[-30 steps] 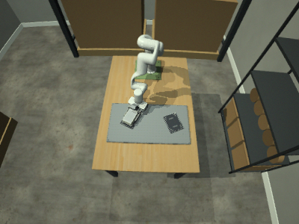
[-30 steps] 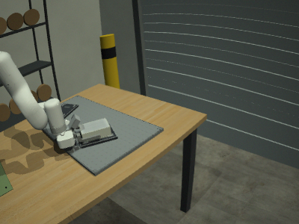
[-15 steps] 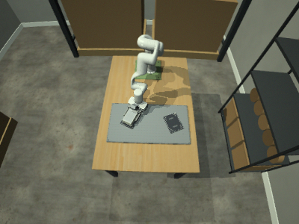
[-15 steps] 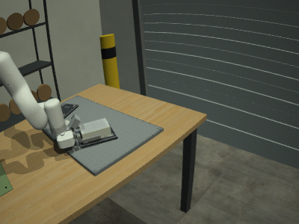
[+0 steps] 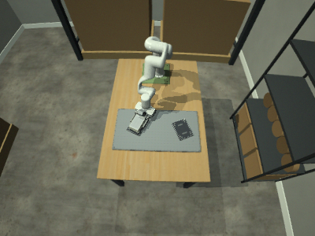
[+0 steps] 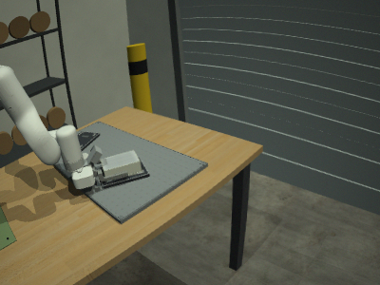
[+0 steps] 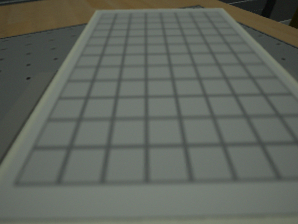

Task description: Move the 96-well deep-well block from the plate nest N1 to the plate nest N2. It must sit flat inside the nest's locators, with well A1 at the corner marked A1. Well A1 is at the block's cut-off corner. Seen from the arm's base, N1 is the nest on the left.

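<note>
My hand is 1 cm short of the white 96-well deep-well block.
</note>
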